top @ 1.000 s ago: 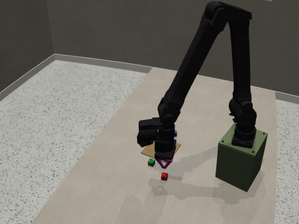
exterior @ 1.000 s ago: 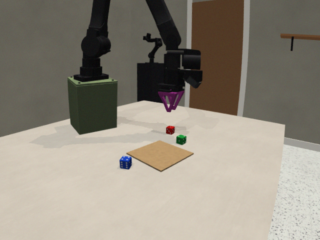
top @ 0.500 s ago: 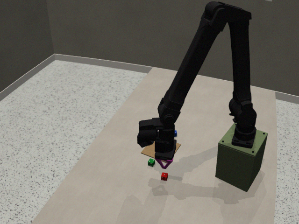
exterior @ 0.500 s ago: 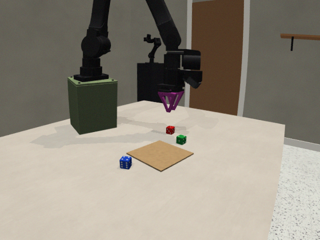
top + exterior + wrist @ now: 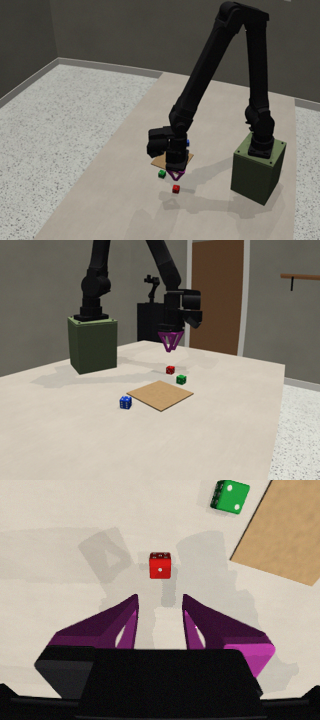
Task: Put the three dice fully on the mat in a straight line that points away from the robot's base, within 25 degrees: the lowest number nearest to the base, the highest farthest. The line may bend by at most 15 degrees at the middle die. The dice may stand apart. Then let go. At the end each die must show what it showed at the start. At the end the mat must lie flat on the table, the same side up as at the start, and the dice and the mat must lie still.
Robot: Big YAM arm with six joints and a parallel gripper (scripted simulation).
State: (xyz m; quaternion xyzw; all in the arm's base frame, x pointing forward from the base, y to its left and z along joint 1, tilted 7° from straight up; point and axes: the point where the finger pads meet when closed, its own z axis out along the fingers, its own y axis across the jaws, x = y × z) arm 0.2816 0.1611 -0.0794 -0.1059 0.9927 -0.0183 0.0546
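The red die lies 80 mm below my hand. Round my hand: blue die (70 mm ahead, 280 mm to the right, 80 mm below); tan mat (90 mm ahead, 160 mm to the right, 90 mm below); green die (90 mm ahead, 50 mm to the right, 80 mm below).
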